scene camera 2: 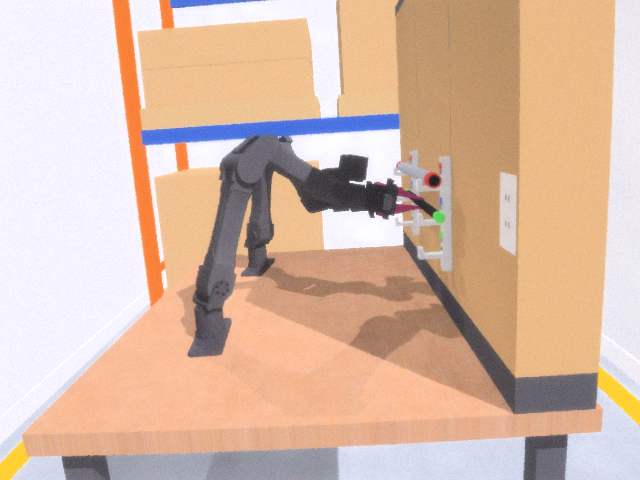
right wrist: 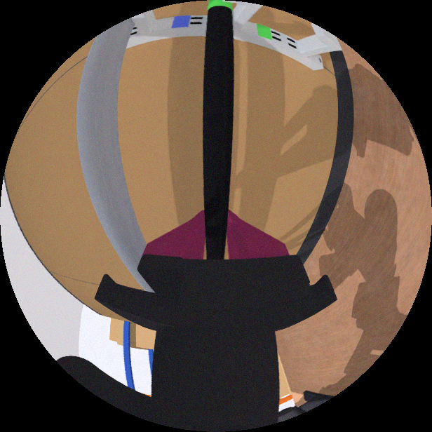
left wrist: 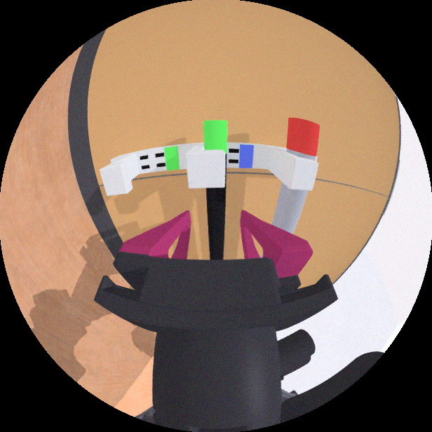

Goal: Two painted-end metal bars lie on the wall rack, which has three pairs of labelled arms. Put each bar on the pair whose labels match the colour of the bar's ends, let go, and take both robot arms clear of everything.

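Frame: origin at the left arm's base, x ahead, y left, z up, level; centimetres.
Where they show: left arm's base, origin of its link: (scene camera 2: pixel 258 268); right arm's base, origin of its link: (scene camera 2: pixel 211 338).
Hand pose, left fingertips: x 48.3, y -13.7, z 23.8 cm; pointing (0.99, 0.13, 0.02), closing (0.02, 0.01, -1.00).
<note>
Things, the pixels of their centre, and the offset from my left fingertips. "*": a spot on its surface instead. Level surfaces: height alone.
- grey bar, middle of its body: (scene camera 2: pixel 414 172) dx +2.9, dy -15.4, dz +8.1 cm
- wall rack, a spot on its surface: (scene camera 2: pixel 447 258) * dx +8.8, dy -36.6, dz -9.4 cm
- thin black bar, middle of its body: (scene camera 2: pixel 420 203) dx +4.2, dy -15.6, dz +0.1 cm
- white socket plate, middle of its body: (scene camera 2: pixel 507 212) dx +14.0, dy -71.9, dz +6.2 cm
- wooden table, height of its surface: dz -23.8 cm
The grey bar (scene camera 2: pixel 414 171) (left wrist: pixel 291 205) (right wrist: pixel 100 125) has red ends and lies on the top arms of the wall rack (scene camera 2: pixel 447 258) (left wrist: pixel 270 157) (right wrist: pixel 160 35), by the red labels. The thin black bar (scene camera 2: pixel 429 208) (left wrist: pixel 216 197) (right wrist: pixel 218 125) has green ends and is level with the middle arms, below the blue labels; whether it touches them is unclear. My right gripper (scene camera 2: pixel 421 204) (right wrist: pixel 215 215) is shut on it. My left gripper (left wrist: pixel 215 215) is open, its fingers spread either side of the black bar without touching it. In the scene view it is mostly hidden behind the right one.
The bottom arm (scene camera 2: pixel 430 254) (left wrist: pixel 117 176) by the green label bears no bar. The tan cabinet wall (scene camera 2: pixel 483 289) stands behind the rack, with a white socket plate (scene camera 2: pixel 507 212) on it. The wooden table (scene camera 2: pixel 289 382) extends under both arms. Large boxes (scene camera 2: pixel 227 72) stand on shelving beyond.
</note>
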